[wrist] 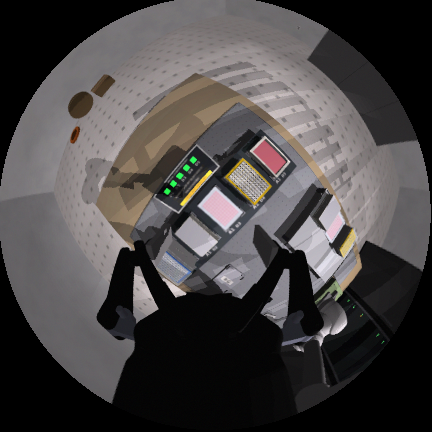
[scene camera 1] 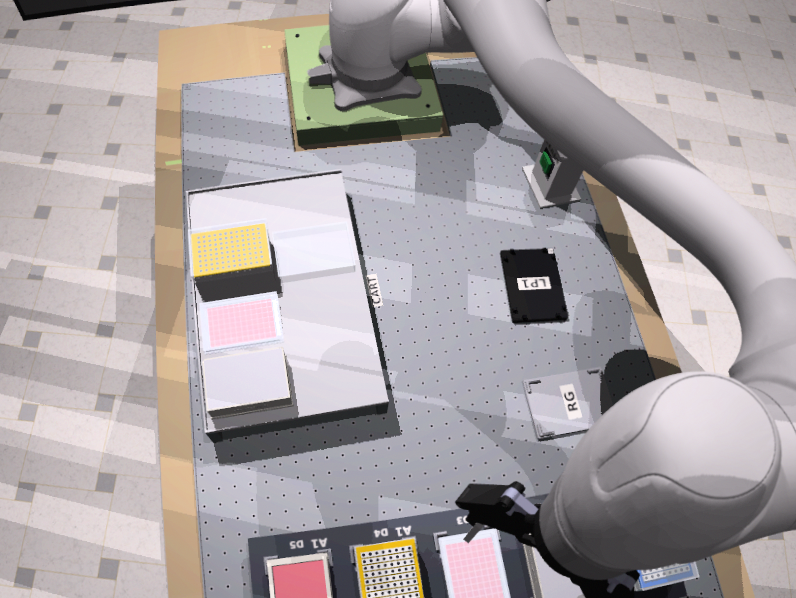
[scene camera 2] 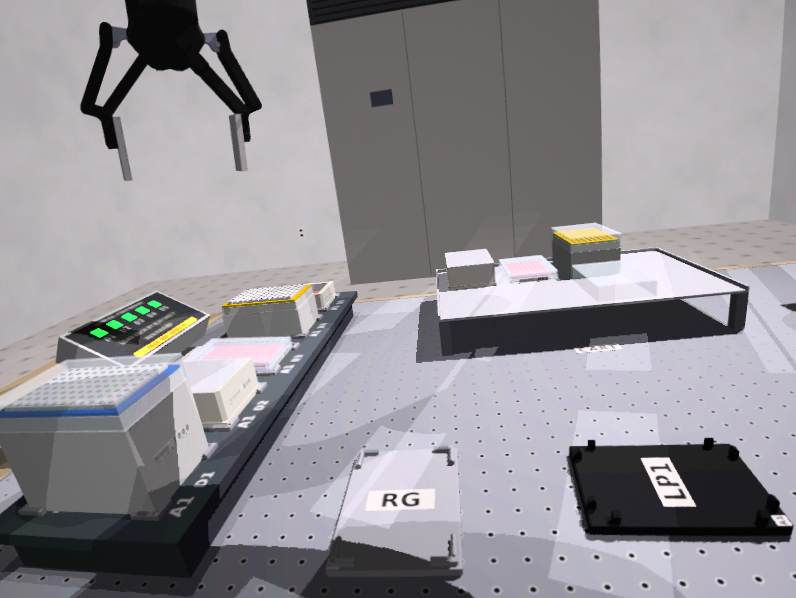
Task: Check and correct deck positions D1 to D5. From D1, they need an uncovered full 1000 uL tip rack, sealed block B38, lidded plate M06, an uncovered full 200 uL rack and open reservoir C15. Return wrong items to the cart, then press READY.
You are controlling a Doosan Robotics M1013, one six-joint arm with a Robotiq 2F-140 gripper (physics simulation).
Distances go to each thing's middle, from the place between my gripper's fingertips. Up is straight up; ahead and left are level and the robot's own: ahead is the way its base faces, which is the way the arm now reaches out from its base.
I see the grey RG pad (scene camera 2: pixel 401 517) 30 cm below my hand, 25 cm to the left of it and 23 cm behind it. Also, from my hand: device (scene camera 1: pixel 553 179) (66 cm behind, 39 cm to the left, 24 cm below); then black LP1 pad (scene camera 2: pixel 706 489) (46 cm behind, 30 cm below, 27 cm to the left).
